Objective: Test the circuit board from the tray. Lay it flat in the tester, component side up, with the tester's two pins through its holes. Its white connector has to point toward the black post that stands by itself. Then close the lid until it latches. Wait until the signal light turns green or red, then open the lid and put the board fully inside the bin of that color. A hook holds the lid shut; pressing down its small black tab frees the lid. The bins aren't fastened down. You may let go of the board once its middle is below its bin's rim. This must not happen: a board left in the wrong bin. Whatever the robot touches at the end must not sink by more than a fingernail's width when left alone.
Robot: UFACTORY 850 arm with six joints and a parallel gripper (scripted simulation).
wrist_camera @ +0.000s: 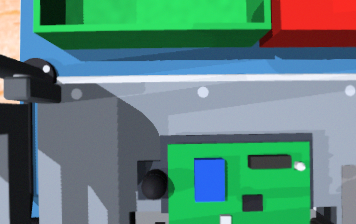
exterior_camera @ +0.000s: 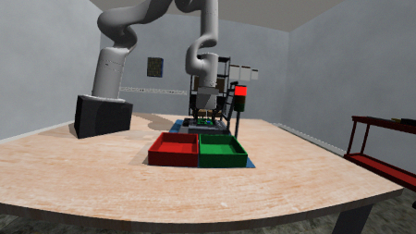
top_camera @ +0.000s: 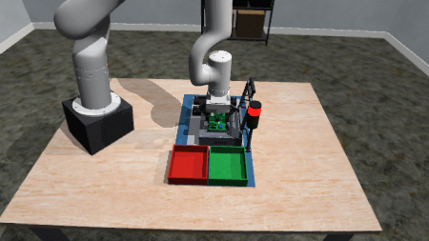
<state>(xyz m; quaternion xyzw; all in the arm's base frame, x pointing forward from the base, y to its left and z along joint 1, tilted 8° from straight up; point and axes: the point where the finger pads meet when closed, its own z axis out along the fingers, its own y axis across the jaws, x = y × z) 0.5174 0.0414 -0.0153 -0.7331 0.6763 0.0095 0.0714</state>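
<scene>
Now: hand 1 cm to the right of the dark nest and 1 cm above it. Round my hand: clear lid: 12 cm ahead, 10 cm above, 1 cm to the left; green bin: 20 cm to the right, 7 cm below, 6 cm ahead; green circuit board: 1 cm below.
</scene>
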